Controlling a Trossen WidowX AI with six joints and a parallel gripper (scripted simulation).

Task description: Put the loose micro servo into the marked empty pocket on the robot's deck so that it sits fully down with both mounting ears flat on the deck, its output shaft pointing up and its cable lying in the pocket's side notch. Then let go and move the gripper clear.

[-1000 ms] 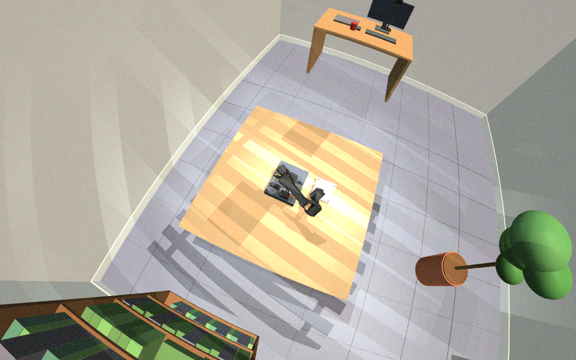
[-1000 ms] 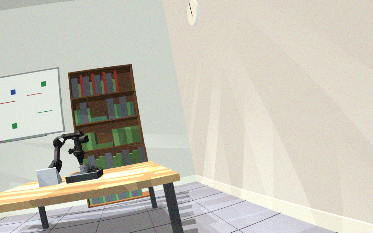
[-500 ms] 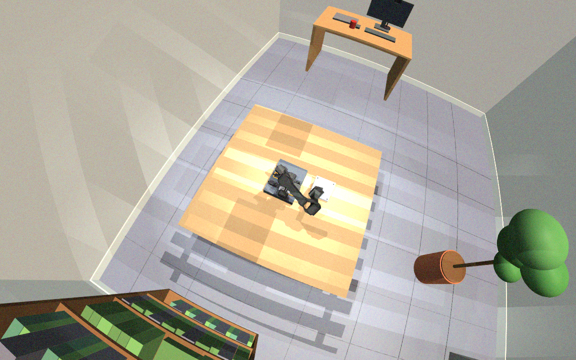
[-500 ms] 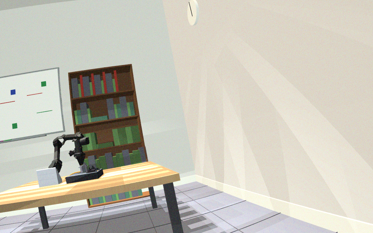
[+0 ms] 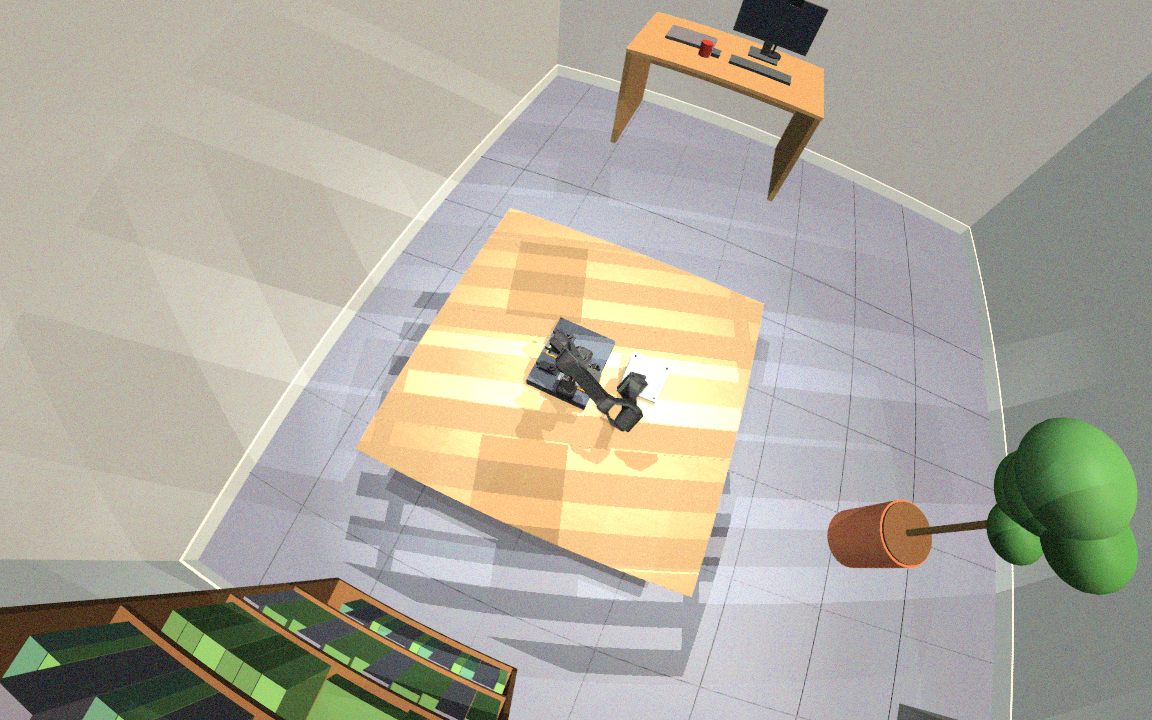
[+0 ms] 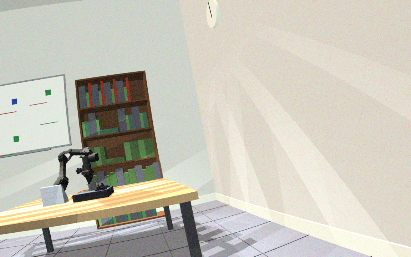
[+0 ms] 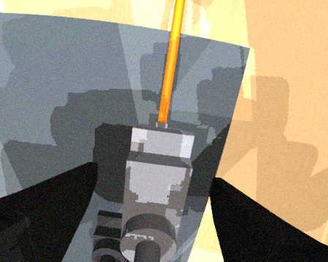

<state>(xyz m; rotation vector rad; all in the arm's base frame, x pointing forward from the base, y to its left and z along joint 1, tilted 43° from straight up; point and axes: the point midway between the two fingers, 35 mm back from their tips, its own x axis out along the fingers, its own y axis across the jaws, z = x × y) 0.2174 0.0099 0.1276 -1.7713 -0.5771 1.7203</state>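
Now: gripper tip 100 mm to the left of the robot deck, 70 mm above it and 10 mm past it.
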